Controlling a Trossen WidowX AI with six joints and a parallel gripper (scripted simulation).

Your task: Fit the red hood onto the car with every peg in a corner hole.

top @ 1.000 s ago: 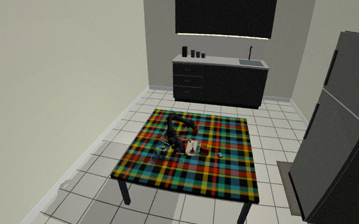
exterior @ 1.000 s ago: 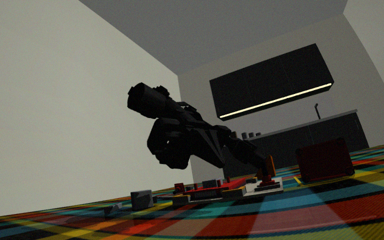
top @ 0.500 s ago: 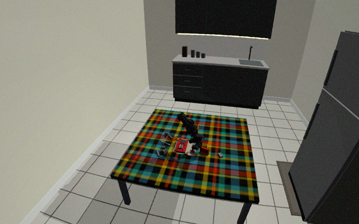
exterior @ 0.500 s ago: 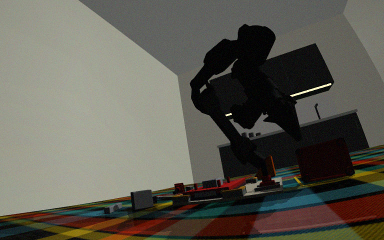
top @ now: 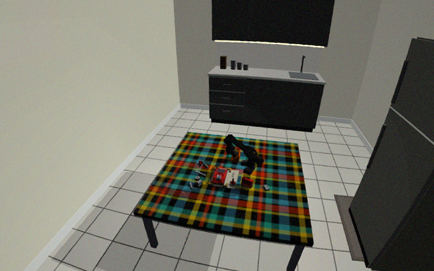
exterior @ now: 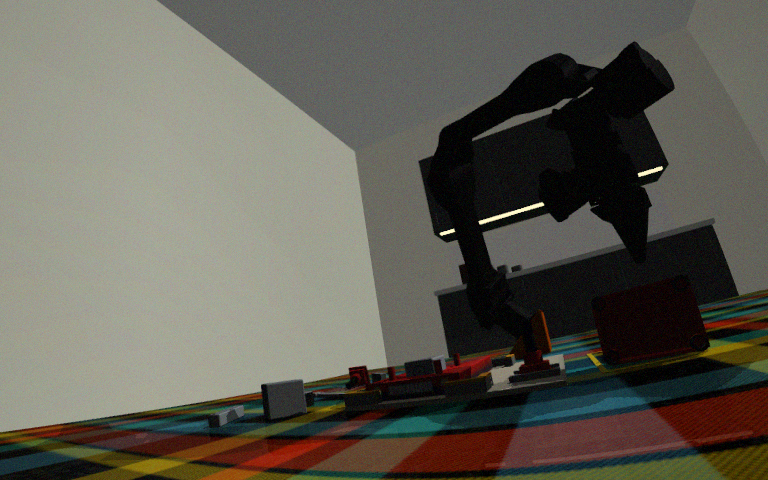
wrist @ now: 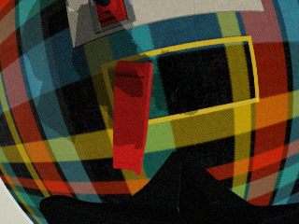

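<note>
My gripper tip is 30 mm short of the red hood, 20 mm to the left of it and 60 mm above it. From my gripper tip the other things lie so: white jig plate 50 mm behind, 230 mm to the right, 90 mm below; grey engine block 10 mm behind, 260 mm to the right, 70 mm below.
</note>
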